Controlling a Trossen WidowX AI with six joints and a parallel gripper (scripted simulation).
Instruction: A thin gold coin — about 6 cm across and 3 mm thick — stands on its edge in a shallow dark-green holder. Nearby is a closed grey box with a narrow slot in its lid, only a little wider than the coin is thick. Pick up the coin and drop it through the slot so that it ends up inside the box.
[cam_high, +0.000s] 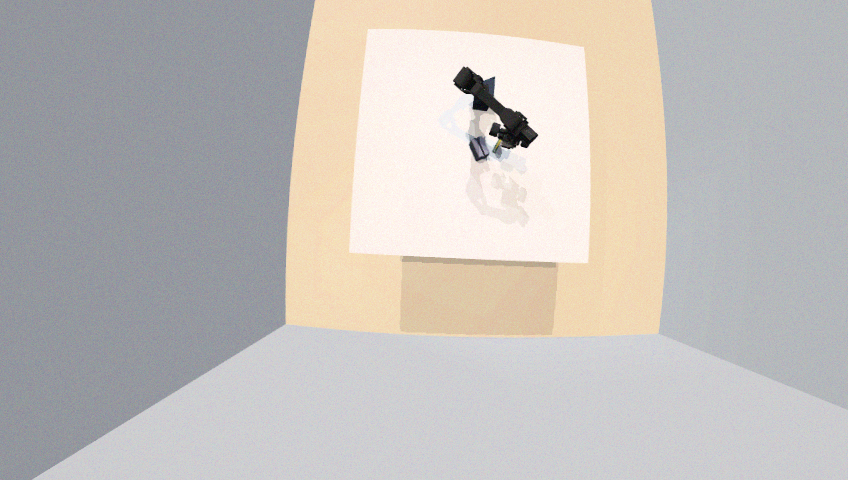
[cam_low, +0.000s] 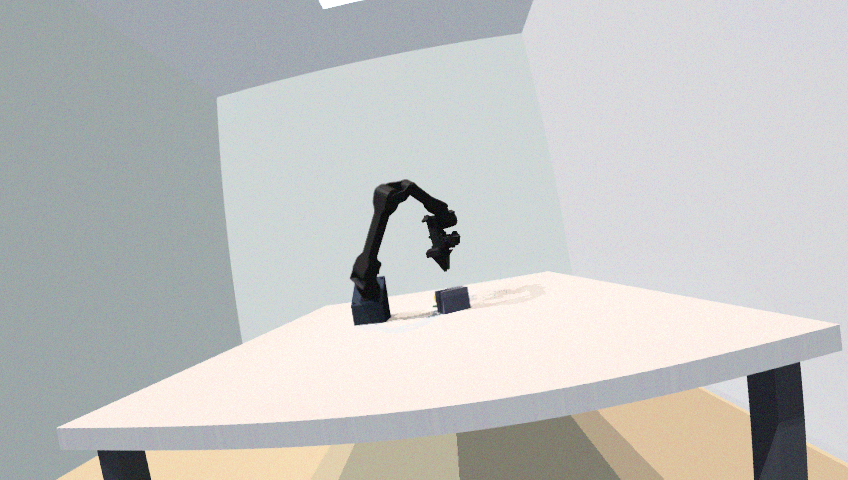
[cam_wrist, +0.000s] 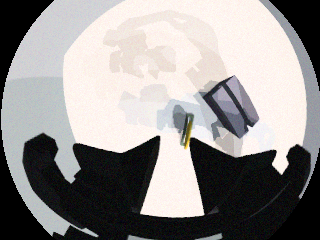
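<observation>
Now: gripper tip 100 mm above the coin, 40 mm past it and 10 mm to the left of it.
</observation>
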